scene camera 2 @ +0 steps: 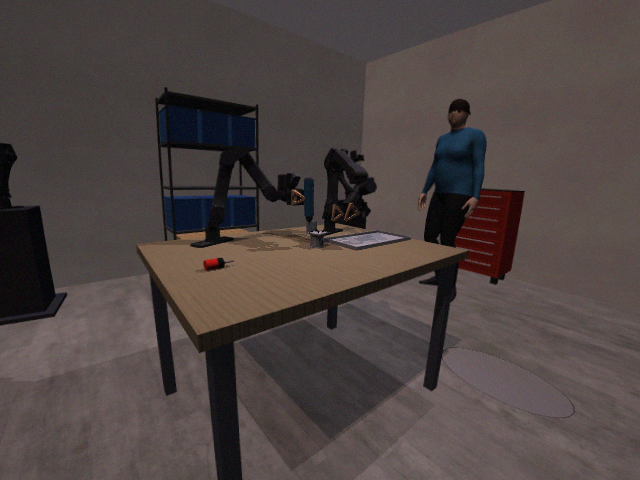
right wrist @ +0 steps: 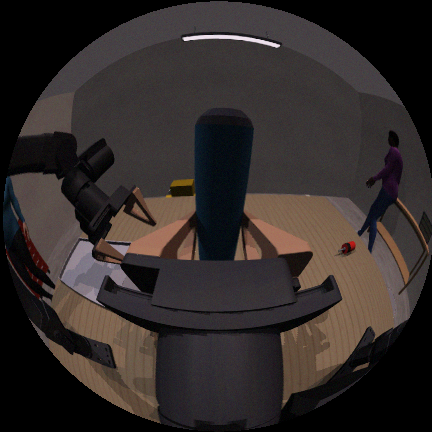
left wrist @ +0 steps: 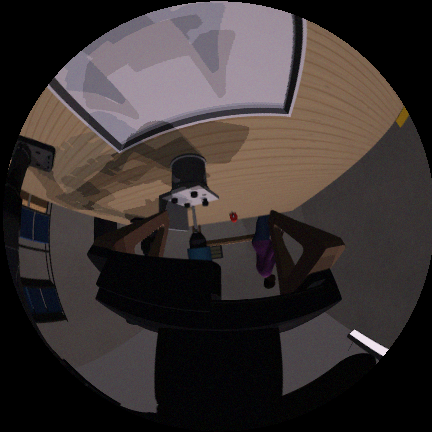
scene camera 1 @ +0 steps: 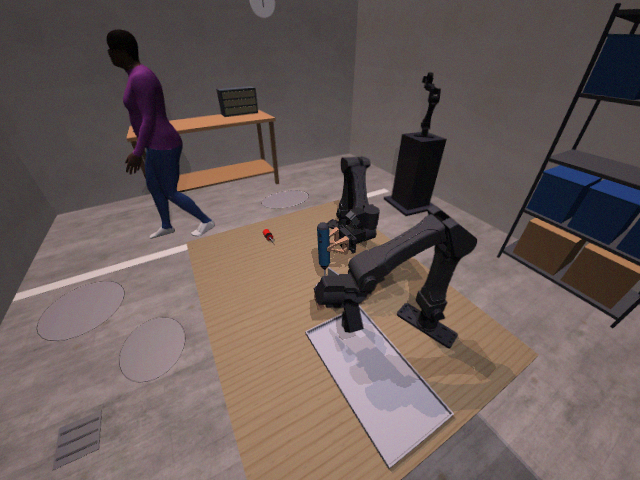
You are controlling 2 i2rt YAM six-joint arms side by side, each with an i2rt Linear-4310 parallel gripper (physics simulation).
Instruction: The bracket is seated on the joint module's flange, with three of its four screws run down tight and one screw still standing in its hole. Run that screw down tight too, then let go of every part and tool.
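Seen in the pictures: left gripper, fingertip midpoint: (scene camera 2: 338,221) (left wrist: 218,215); right gripper, fingertip midpoint: (scene camera 2: 308,198) (right wrist: 218,215) (scene camera 1: 323,246); left arm's base, link origin: (scene camera 2: 329,232) (scene camera 1: 426,325); right arm's base, link origin: (scene camera 2: 213,242).
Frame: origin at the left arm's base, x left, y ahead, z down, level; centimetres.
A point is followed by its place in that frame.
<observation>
The joint module (scene camera 2: 317,240) {y 15.8, x -35.5, z -3.4 cm} (left wrist: 188,171) {y 15.6, x -30.9, z -3.4 cm} stands upright on the table. The bracket (left wrist: 210,196) {y 16.7, x -35.1, z -6.5 cm} lies on its flange, with an upright plate at one side. Several dark screw heads (left wrist: 194,194) {y 16.2, x -31.2, z -7.1 cm} show on it; which one stands proud I cannot tell. My right gripper (scene camera 1: 330,240) {y 12.1, x -37.6, z -21.3 cm} (scene camera 2: 301,197) {y 12.1, x -37.6, z -21.3 cm} is shut on the blue screwdriver (scene camera 1: 323,246) {y 13.7, x -36.3, z -22.8 cm} (scene camera 2: 308,198) {y 13.2, x -39.3, z -21.6 cm} (left wrist: 200,253) {y 13.5, x -35.6, z -15.3 cm} (right wrist: 223,175) {y 10.2, x -37.2, z -25.9 cm}, upright, tip down. Its shaft ends by the screws in the left wrist view; contact is unclear. My left gripper (scene camera 2: 345,211) {y 20.9, x -27.0, z -11.6 cm} (left wrist: 218,215) {y 20.9, x -27.0, z -11.6 cm} is open and empty, beside the module.
A grey-white tray (scene camera 1: 392,439) {y 37.4, x 9.8, z -0.4 cm} (left wrist: 250,60) {y 28.8, x -19.8, z -0.4 cm} (right wrist: 80,270) {y 26.0, x 4.1, z -0.4 cm} lies near the left arm. A red screwdriver (scene camera 1: 267,235) {y 7.7, x -79.7, z -2.9 cm} (scene camera 2: 213,264) {y 7.6, x -82.7, z -2.1 cm} (left wrist: 233,217) {y 7.1, x -78.8, z -2.4 cm} (right wrist: 348,247) {y 5.8, x -79.1, z -3.0 cm} lies away from the arms. A person in purple (scene camera 1: 155,111) and one in teal (scene camera 2: 457,160) stand beyond the table.
</observation>
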